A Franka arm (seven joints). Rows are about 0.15 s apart.
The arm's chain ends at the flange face. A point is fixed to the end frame.
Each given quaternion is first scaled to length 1.
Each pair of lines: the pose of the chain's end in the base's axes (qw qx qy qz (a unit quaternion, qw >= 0); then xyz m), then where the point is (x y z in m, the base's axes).
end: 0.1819 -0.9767 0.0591 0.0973 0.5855 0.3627 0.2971
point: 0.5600 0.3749 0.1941
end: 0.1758 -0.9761 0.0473 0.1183 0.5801 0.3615 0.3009
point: 0.5504 0.3721 0.1988
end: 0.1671 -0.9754 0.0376 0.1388 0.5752 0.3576 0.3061
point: 0.5414 0.3660 0.2051
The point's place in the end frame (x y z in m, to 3 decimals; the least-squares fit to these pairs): -0.004 0.028 0.103
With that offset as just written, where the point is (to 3 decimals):
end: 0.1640 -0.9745 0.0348 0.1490 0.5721 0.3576 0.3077
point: 0.536 0.365 0.207
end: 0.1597 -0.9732 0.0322 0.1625 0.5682 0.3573 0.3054
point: 0.530 0.364 0.206
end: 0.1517 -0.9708 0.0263 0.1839 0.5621 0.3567 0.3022
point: 0.519 0.361 0.204
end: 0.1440 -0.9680 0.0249 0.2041 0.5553 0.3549 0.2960
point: 0.509 0.358 0.200
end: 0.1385 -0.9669 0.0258 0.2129 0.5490 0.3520 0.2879
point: 0.501 0.354 0.193
